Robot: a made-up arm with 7 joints.
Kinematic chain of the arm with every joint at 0, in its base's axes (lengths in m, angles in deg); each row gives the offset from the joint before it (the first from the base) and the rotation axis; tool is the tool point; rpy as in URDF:
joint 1: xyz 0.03 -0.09 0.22 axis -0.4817 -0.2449 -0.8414
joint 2: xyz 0 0.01 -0.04 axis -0.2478 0.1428 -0.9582
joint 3: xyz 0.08 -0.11 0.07 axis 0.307 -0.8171 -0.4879
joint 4: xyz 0 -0.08 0 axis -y
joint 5: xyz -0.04 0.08 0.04 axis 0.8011 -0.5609 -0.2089
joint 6: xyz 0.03 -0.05 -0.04 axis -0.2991 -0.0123 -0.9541
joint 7: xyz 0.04 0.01 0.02 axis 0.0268 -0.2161 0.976
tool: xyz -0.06 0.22 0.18 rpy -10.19 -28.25 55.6
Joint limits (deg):
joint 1: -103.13..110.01
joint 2: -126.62..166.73
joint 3: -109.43..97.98
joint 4: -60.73..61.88
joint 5: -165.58..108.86
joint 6: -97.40..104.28
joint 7: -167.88..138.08
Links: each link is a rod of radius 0.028 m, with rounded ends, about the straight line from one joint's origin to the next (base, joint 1, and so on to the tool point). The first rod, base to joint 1, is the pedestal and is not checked.
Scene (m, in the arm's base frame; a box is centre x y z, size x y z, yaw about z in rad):
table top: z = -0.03
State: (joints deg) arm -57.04 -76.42 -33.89 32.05 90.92 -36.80 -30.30
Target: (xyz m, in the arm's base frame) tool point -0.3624 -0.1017 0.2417
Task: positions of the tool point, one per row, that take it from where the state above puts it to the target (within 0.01 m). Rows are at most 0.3 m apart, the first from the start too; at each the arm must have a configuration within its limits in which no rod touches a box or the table.
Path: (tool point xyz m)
1: 0.3959 -0.1818 0.3377
2: 0.3981 -0.1807 0.4218
3: 0.4281 -0.1796 0.4275
4: 0.4502 -0.2516 0.3738
5: 0.3903 -0.3959 0.3098
6: 0.2059 -0.5262 0.2730
7: -0.0595 -0.5328 0.2647
8: -0.2883 -0.3701 0.2603
9: -0.3624 -0.1017 0.2417

